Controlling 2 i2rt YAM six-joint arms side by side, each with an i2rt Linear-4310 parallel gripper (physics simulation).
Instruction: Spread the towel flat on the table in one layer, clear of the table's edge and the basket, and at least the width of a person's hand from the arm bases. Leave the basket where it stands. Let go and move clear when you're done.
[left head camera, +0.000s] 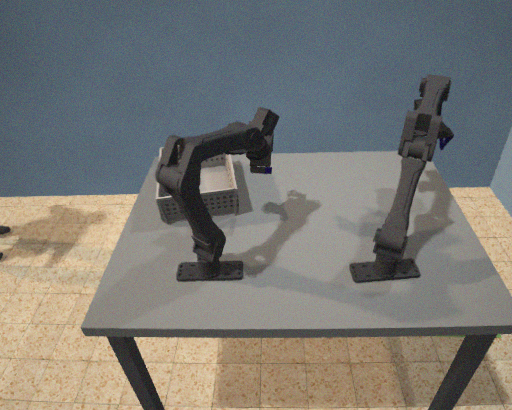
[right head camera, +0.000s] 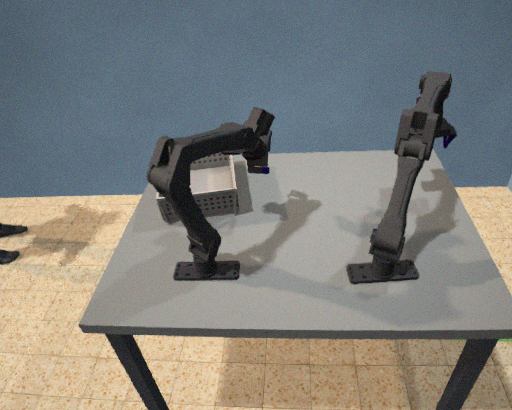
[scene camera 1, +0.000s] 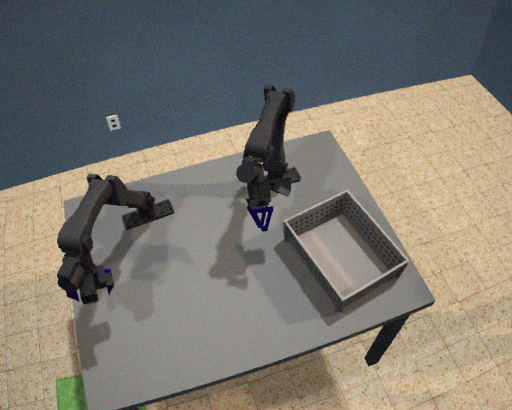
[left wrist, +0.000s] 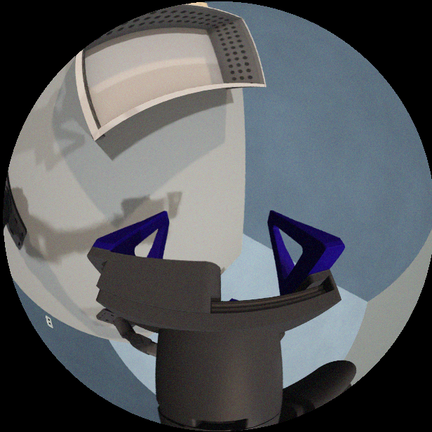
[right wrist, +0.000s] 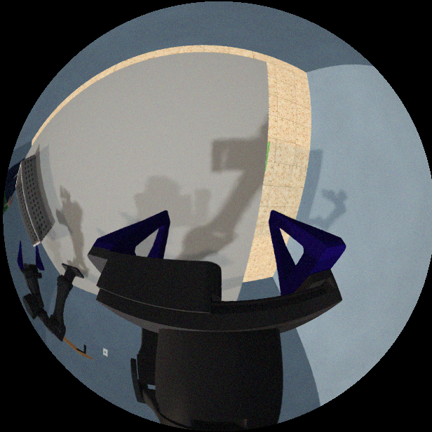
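The green towel (scene camera 1: 69, 392) (left head camera: 492, 336) (right head camera: 480, 340) (right wrist: 267, 157) lies on the floor beside and below the table (scene camera 1: 175, 345) (left head camera: 300, 310). Part of it shows; the table hides the rest, so its full shape cannot be told. The light grey perforated basket (left head camera: 218, 201) (right head camera: 215, 202) (scene camera 1: 315, 270) (left wrist: 240, 50) (right wrist: 35, 200) stands upright on the table. My left gripper (left head camera: 261, 171) (right head camera: 259, 170) (scene camera 1: 264, 229) (left wrist: 218, 216) is open and empty above the table beside the basket. My right gripper (scene camera 1: 92, 296) (right wrist: 218, 215) is open and empty, raised near the table edge on the towel's side.
The left arm base (left head camera: 232, 270) (scene camera 1: 292, 174) and right arm base (left head camera: 410, 270) (scene camera 1: 132, 219) are fixed to the table. Tiled floor (scene camera 1: 450, 150) surrounds it. A table leg (scene camera 1: 385, 342) stands below the basket's corner of the table in scene camera 1.
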